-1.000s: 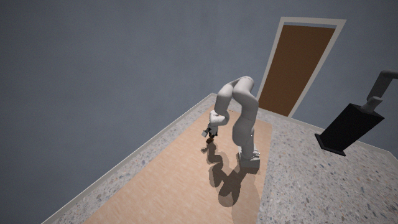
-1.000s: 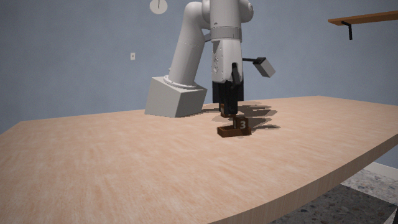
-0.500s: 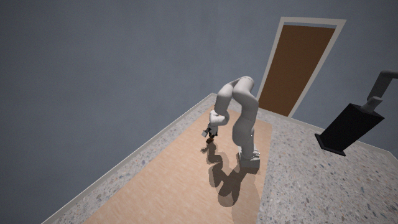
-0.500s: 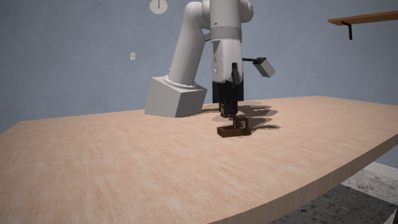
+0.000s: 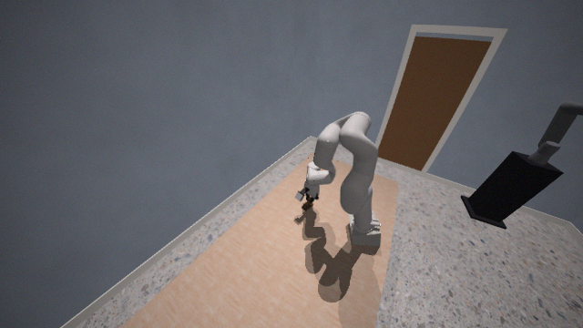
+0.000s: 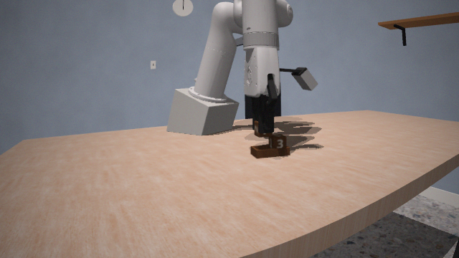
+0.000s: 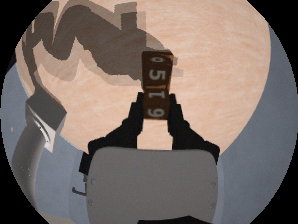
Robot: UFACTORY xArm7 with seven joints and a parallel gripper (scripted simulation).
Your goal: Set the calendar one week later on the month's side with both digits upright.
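My hand is 20 mm to the right of the brown wooden tray and 60 mm above it. From my hand the other things lie so: cube 10 mm below.
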